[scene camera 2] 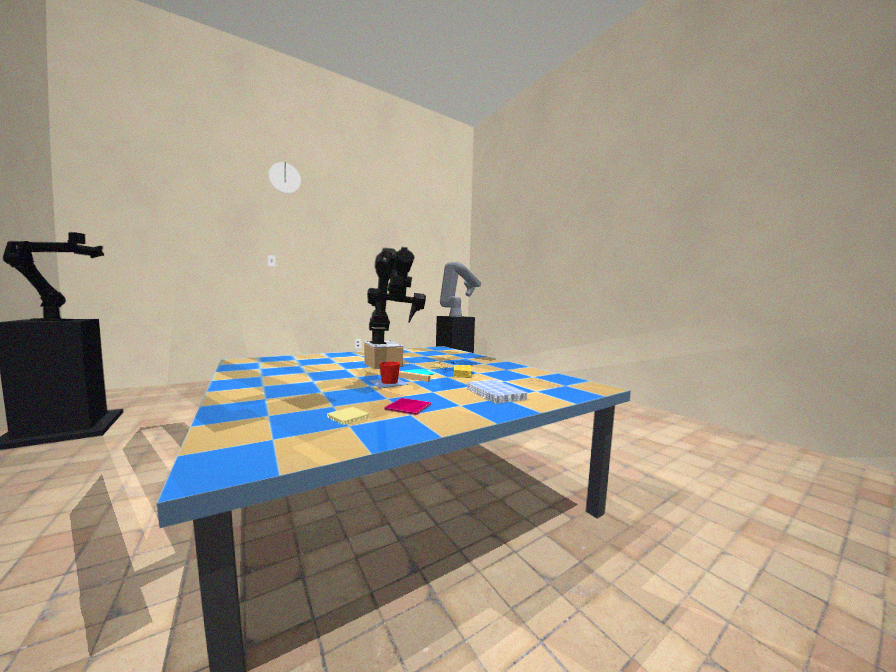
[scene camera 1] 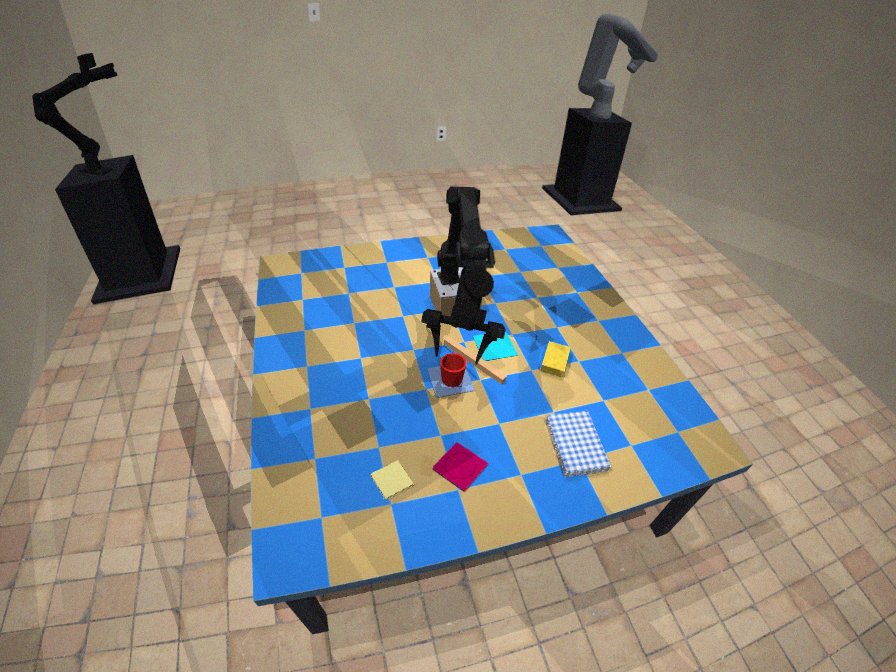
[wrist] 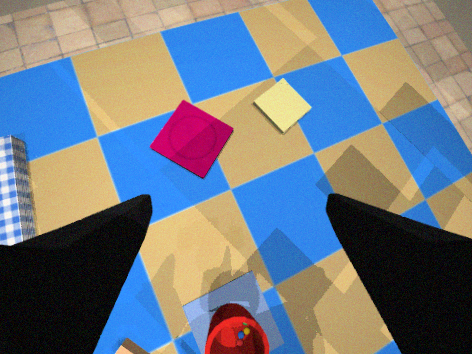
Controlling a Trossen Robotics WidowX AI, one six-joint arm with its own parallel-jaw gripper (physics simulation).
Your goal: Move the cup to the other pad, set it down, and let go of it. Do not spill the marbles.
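Where they show: gripper, fingertip midpoint: (scene camera 2: 394, 320) (scene camera 1: 456, 360) (wrist: 240, 202); arm's base at its link origin: (scene camera 2: 378, 342) (scene camera 1: 448, 277).
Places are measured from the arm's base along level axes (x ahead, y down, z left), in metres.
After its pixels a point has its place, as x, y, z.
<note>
A red cup (scene camera 1: 453, 371) {0.374, 0.031, -0.108} (scene camera 2: 389, 373) {0.371, 0.063, -0.112} (wrist: 232, 311) {0.373, 0.055, -0.110} stands upright on a pale blue pad (scene camera 1: 442, 391) {0.377, 0.103, -0.137} (wrist: 197, 315) {0.376, 0.103, -0.061}. Several small coloured marbles (wrist: 243, 333) {0.329, 0.088, -0.109} lie inside it in the wrist view. A magenta pad (scene camera 1: 460, 466) {0.623, 0.098, -0.170} (scene camera 2: 408, 406) {0.635, 0.098, -0.177} (wrist: 192, 139) {0.617, 0.098, -0.166} with a faint circle lies flat nearer the table's front edge. My gripper (scene camera 1: 457, 358) {0.485, -0.134, -0.149} (wrist: 240, 202) {0.485, -0.134, -0.149} is wide open and empty, above the table near the cup. In the wrist view the cup is at the bottom edge, below the line between the fingertips, and its near side is cut off.
A wooden strip (scene camera 1: 486, 366) {0.336, 0.084, 0.010} lies close beside the cup, with a cyan square (scene camera 1: 496, 347) {0.253, 0.103, 0.078} behind it. A yellow block (scene camera 1: 555, 358) {0.369, 0.076, 0.221}, a checkered cloth-like slab (scene camera 1: 578, 442) {0.658, 0.082, 0.141} and a pale yellow square (scene camera 1: 392, 479) {0.614, 0.096, -0.338} (wrist: 283, 105) {0.609, 0.096, -0.338} also lie on the table. A box (scene camera 2: 382, 355) {0.089, 0.046, -0.016} stands by the arm's base.
</note>
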